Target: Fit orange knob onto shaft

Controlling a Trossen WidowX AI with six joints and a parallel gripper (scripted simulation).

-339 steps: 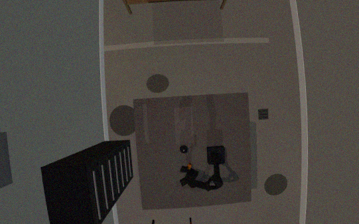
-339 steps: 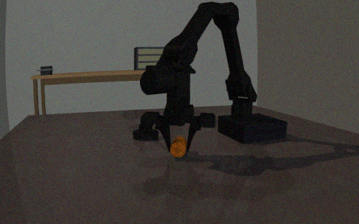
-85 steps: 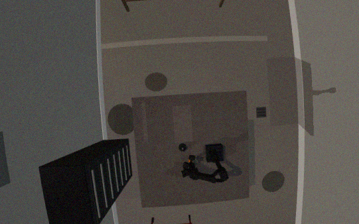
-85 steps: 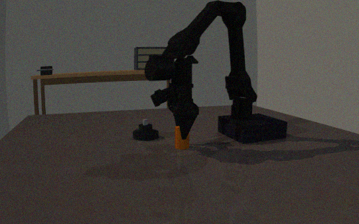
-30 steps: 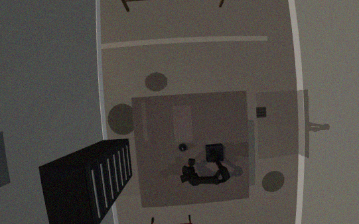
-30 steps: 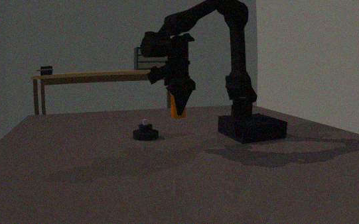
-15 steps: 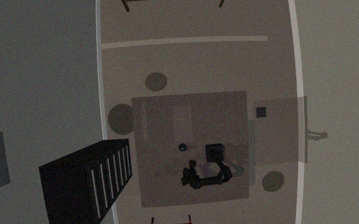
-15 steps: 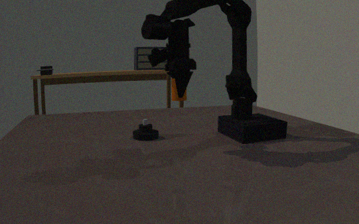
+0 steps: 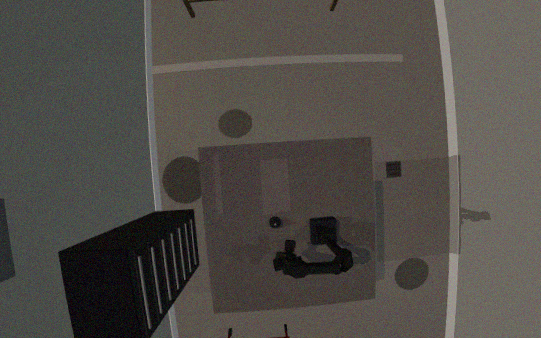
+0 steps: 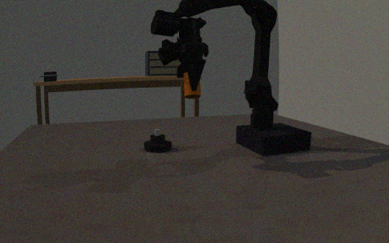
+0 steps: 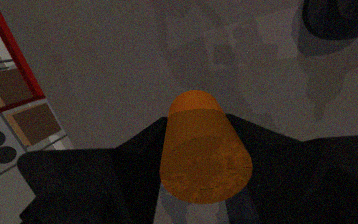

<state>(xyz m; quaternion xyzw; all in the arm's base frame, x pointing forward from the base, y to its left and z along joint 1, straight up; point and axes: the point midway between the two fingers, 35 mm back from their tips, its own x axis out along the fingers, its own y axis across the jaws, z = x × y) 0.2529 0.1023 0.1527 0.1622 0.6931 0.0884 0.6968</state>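
Now: gripper tip 30 mm below the orange knob and 10 mm to the left of it. Also, from my gripper tip: dark round pedestal (150 mm to the right, 150 mm below, 70 mm ahead).
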